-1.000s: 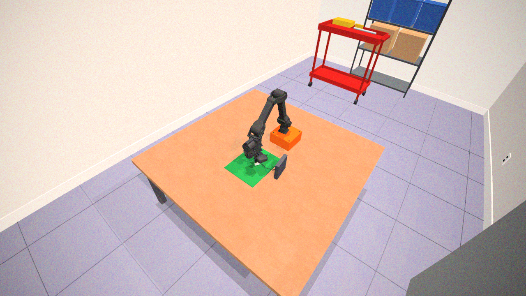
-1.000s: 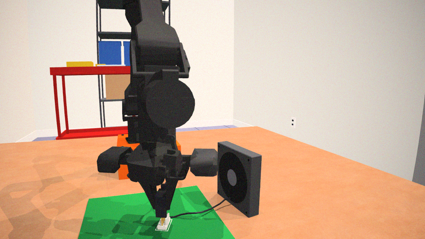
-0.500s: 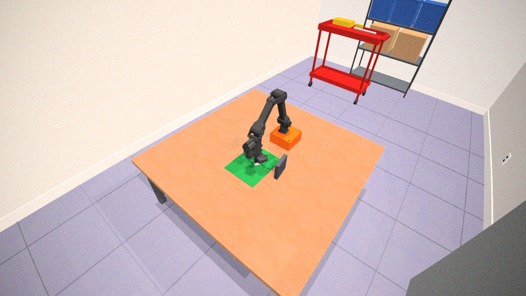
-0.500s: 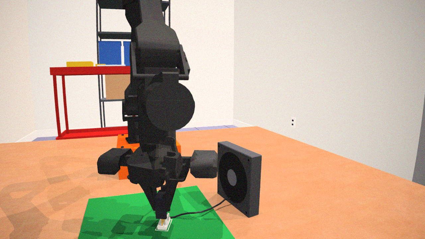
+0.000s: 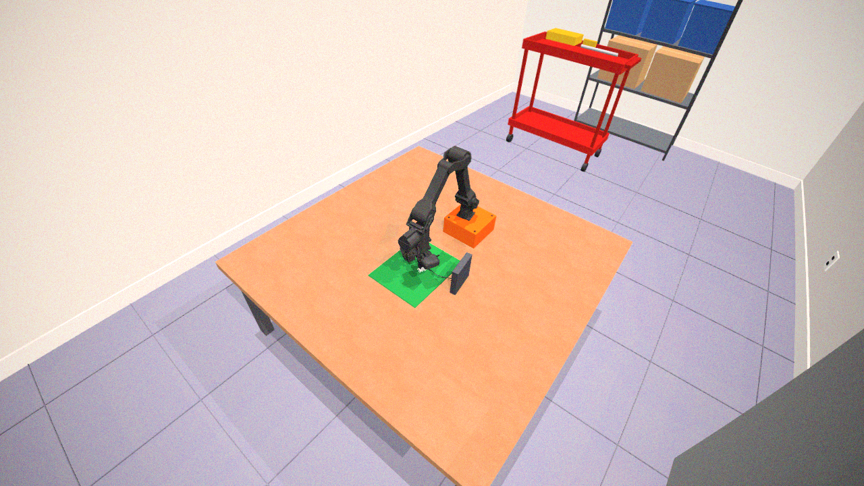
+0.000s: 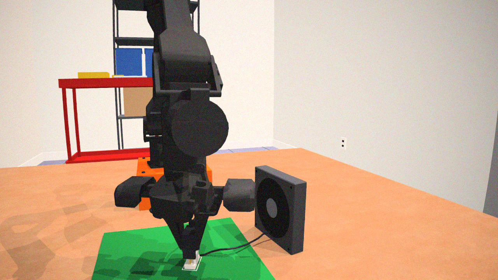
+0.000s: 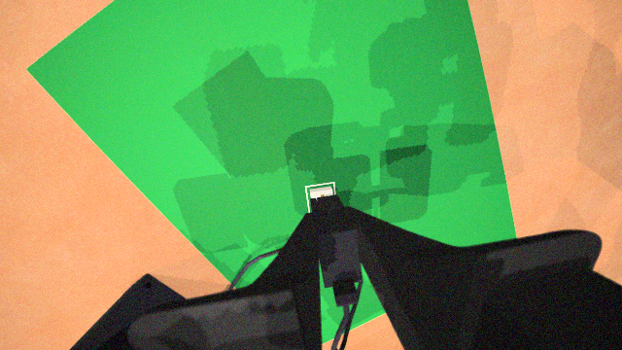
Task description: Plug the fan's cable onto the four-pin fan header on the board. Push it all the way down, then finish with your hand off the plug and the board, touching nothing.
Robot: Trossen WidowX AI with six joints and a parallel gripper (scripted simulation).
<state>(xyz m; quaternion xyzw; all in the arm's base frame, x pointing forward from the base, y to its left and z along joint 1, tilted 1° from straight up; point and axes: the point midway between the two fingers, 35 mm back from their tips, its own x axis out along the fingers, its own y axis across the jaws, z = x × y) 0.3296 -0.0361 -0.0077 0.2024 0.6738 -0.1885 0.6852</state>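
My gripper tip is now 3 cm above the white four-pin header and 1 cm past it. From my gripper tip the other things lie so: black fan 16 cm to the left, 3 cm above, 2 cm behind; then black fan plug 1 cm behind, 1 cm above; then green board 5 cm below, 2 cm to the right.
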